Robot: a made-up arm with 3 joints. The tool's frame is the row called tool. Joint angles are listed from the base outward.
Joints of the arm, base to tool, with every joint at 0 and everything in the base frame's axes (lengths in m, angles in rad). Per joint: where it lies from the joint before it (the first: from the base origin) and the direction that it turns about. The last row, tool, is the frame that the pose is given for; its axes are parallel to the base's.
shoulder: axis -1 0 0 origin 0 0 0.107
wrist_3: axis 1 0 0 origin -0.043 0.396 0.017
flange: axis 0 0 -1 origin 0.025 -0.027 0.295
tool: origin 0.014 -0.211 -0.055
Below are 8 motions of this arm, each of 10 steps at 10 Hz.
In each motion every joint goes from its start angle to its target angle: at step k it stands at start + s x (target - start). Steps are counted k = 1, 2, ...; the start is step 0. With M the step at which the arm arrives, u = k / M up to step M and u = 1 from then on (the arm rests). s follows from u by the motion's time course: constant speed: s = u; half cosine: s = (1 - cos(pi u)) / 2; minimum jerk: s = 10 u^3 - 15 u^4 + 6 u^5.
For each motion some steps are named. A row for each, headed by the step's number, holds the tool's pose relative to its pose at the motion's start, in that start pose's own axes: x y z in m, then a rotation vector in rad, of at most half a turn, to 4 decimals.
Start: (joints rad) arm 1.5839 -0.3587 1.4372
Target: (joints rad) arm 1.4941 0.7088 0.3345
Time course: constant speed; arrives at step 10
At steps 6, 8, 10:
6: 0.2447 0.0373 -0.1561 0.3166 0.6319 0.6344
8: 0.2754 0.0719 -0.2407 0.5189 0.8013 0.8166
10: 0.2768 0.1154 -0.3229 0.7668 0.9387 0.9720

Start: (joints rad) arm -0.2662 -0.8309 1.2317
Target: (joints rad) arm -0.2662 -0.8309 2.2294
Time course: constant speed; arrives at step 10
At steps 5, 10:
5: -0.1027 0.0190 0.0000 0.0000 0.0000 -0.4989
10: -0.1837 0.0848 0.0000 0.0000 0.0000 -0.9977

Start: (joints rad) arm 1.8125 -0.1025 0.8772
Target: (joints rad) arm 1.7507 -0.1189 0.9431
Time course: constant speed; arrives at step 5
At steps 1, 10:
1: -0.0005 -0.0020 0.0033 0.0058 0.0070 -0.0132
10: -0.0024 -0.0101 0.0165 0.0279 0.0359 -0.0659

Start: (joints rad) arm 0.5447 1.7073 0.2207
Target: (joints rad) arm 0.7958 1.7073 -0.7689
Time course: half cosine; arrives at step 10
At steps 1, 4, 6, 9, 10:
1: 0.0053 -0.0005 0.0017 -0.0060 -0.0013 0.0242
4: 0.0726 0.0048 0.0241 -0.0871 -0.0043 0.3417
6: 0.1293 0.0298 0.0430 -0.1664 0.0172 0.6462
9: 0.1743 0.0719 0.0555 -0.2460 0.0660 0.9604
10: 0.1770 0.0757 0.0560 -0.2518 0.0708 0.9842

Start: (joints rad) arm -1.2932 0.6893 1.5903
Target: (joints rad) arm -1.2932 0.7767 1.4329
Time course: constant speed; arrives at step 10
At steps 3, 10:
3: 0.0162 0.0010 -0.0013 0.0001 0.0262 0.0472
10: 0.0536 0.0052 -0.0070 0.0052 0.0873 0.1573

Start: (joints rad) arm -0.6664 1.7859 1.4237
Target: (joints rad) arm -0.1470 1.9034 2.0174
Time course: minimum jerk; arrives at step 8
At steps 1, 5, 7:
1: -0.0003 -0.0004 0.0010 -0.0009 -0.0064 -0.0095
5: -0.0194 0.0030 0.0369 0.0200 -0.2929 -0.4272
7: -0.0260 0.0135 0.0455 0.0579 -0.3969 -0.5765

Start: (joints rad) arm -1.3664 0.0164 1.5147
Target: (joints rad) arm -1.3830 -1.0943 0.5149
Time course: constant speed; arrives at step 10
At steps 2, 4, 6, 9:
2: -0.0126 0.0100 0.0160 -0.0341 -0.2165 0.1992
4: -0.0329 0.0285 0.0362 -0.1116 -0.4262 0.3935
6: -0.0641 0.0549 0.0559 -0.2322 -0.6243 0.5779
9: -0.1320 0.1072 0.0715 -0.4926 -0.8890 0.8240

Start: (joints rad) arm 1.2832 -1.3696 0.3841
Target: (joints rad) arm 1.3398 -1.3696 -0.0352
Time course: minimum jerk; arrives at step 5
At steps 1, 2, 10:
1: 0.0043 0.0023 0.0005 -0.0031 -0.0012 0.0243
2: 0.0236 0.0143 0.0030 -0.0171 -0.0056 0.1331
10: 0.0712 0.0574 0.0089 -0.0562 -0.0099 0.4192

